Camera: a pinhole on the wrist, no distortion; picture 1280 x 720 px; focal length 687.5 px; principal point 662.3 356.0 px. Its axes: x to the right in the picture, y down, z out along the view. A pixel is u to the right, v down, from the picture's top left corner.
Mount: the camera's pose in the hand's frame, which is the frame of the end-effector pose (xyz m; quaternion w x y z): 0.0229 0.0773 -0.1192 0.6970 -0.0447 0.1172 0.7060
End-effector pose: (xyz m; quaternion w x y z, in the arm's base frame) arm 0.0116 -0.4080 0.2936 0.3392 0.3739 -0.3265 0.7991
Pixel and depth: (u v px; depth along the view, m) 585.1 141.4 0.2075
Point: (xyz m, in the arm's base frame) -0.0916 -0.4947 0.3961
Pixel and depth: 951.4 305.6 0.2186
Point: -0.1611 -0.5655 0.3190
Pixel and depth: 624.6 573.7 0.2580
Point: -0.0152 -0.5960 0.3067
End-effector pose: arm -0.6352 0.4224 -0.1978 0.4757 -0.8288 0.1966 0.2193
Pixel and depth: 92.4 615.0 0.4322
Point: -0.6846 0.8616 -0.2075
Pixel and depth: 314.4 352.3 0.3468
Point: -0.6199 0.6459 -0.3383
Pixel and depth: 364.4 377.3 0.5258
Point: -0.6465 0.8143 -0.4162
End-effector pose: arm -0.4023 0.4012 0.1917 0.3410 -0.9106 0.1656 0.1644
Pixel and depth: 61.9 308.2 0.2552
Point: -0.3377 0.5651 0.0824
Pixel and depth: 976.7 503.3 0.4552
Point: -0.6440 0.3265 -0.2148
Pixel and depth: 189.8 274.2 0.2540
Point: -0.3447 0.5206 0.0609
